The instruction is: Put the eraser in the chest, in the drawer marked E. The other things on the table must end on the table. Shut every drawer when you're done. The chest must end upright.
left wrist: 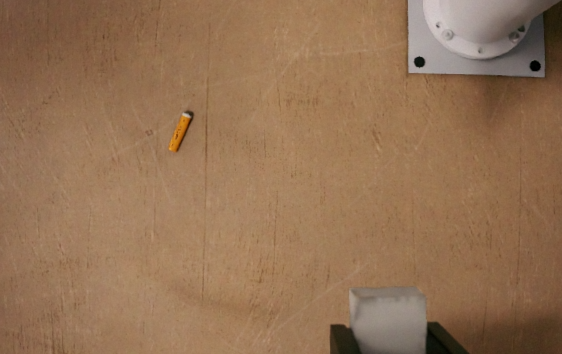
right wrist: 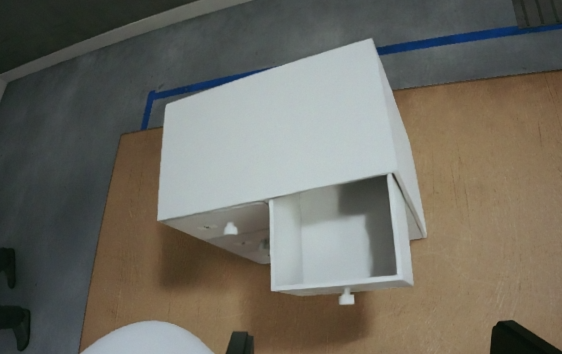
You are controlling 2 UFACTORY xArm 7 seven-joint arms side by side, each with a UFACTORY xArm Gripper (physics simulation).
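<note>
A white block-shaped eraser is between the fingers of my left gripper, held above the table in the left wrist view. The white chest stands upright on the table in the right wrist view. Its upper right drawer is pulled out and looks empty inside; the letter on its front cannot be read. Closed drawer fronts with knobs show to the left of it. My right gripper is open and empty, in front of the open drawer's knob.
A small orange stick with a pale end lies on the table. A robot arm base plate is at the top right of the left wrist view. A white rounded shape is at the bottom left of the right wrist view. The table edge runs behind the chest.
</note>
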